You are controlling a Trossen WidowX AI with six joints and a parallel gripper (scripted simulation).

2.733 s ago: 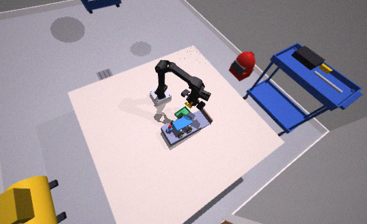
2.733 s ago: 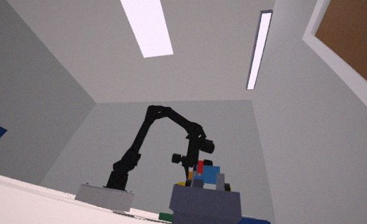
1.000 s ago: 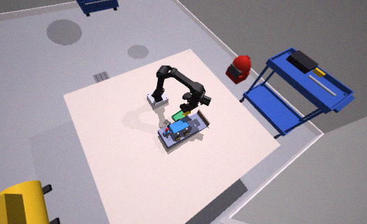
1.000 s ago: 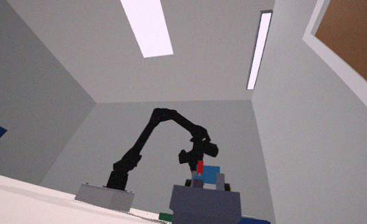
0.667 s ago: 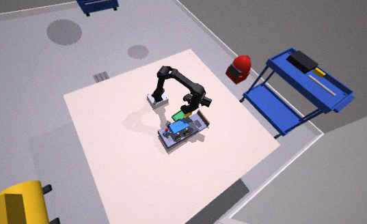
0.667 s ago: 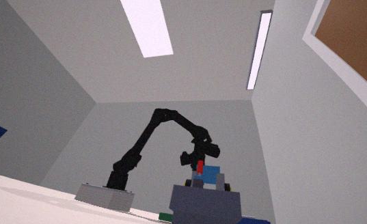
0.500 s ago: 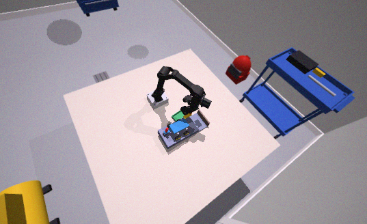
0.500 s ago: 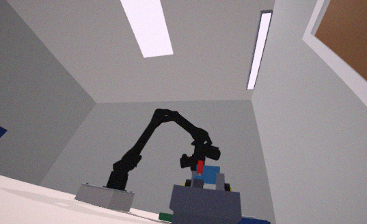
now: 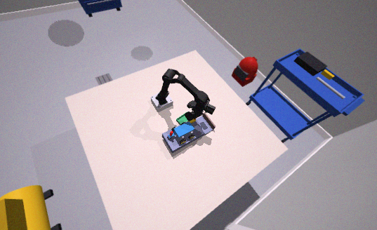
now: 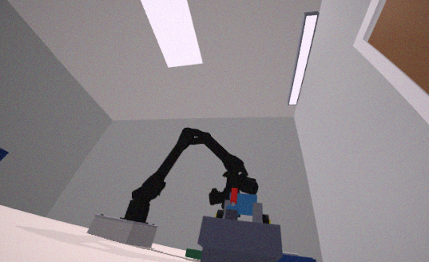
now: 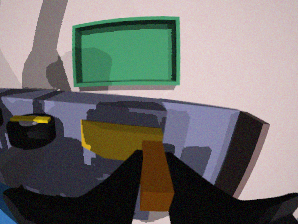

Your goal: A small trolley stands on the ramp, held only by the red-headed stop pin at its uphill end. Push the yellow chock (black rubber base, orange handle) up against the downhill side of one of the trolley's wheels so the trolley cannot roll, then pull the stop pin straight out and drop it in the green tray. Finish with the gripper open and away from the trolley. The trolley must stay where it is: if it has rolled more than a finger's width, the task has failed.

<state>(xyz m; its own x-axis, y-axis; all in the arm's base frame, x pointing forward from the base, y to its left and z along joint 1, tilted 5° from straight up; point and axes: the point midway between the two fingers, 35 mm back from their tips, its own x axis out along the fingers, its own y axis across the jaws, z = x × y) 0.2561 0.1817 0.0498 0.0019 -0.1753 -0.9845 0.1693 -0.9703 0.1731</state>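
My gripper tip is 70 mm short of the red-headed stop pin, 220 mm to the left of it and 30 mm below it. Round my gripper tip: dark stop bar 30 mm ahead, 120 mm to the left, 60 mm below; then yellow chock 10 mm ahead, 20 mm to the right, 10 mm below; then green tray 60 mm behind, 50 mm to the right, 100 mm below.
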